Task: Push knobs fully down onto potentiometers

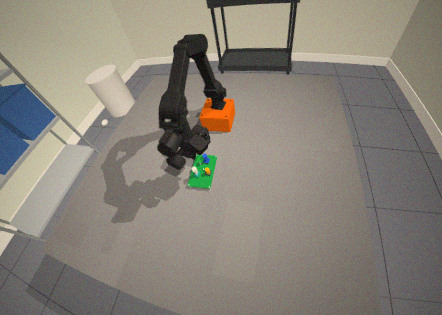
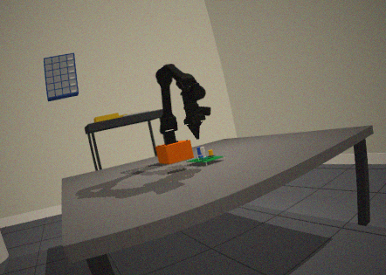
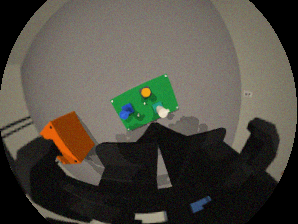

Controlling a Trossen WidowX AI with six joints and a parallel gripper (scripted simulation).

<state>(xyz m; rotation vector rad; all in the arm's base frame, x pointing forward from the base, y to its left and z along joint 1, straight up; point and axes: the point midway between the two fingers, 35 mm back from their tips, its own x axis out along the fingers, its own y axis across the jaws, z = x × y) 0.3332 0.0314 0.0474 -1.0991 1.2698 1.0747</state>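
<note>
Now: the white knob 30 mm ahead of my gripper tip and 50 mm below it. From my gripper tip the other things lie so: blue knob: 50 mm behind, 10 mm to the left, 50 mm below.
</note>
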